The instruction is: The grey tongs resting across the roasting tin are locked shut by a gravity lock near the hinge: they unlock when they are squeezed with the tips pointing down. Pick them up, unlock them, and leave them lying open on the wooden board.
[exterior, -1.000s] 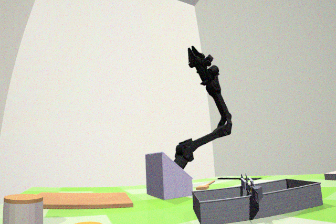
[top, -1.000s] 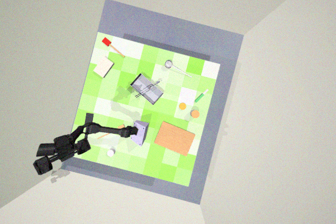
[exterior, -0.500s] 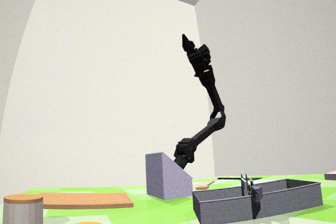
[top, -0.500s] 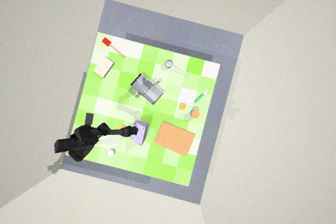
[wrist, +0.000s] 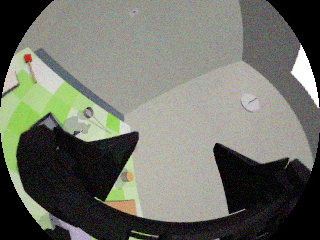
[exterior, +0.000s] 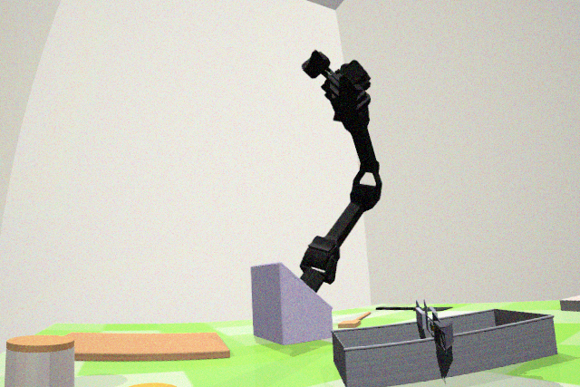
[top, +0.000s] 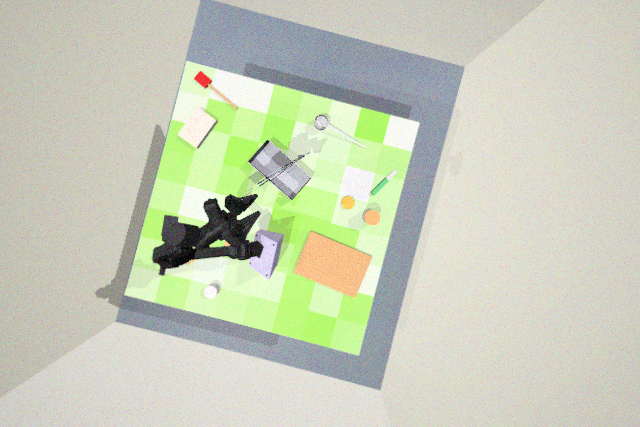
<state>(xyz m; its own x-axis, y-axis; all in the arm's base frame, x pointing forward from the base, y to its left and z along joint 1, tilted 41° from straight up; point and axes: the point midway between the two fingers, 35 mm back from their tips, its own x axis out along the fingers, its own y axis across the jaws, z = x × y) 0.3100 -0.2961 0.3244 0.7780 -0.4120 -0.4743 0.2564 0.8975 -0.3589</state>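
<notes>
Now: gripper tip 550 mm above the grey roasting tin, 120 mm short of it and 80 mm to the right of it. Also, from my gripper tip: green-handled tool: 570 mm below, 470 mm to the right, 250 mm ahead; wooden board: 570 mm below, 350 mm to the right, 270 mm behind; cream block: 570 mm to the left, 560 mm below, 180 mm ahead.
</notes>
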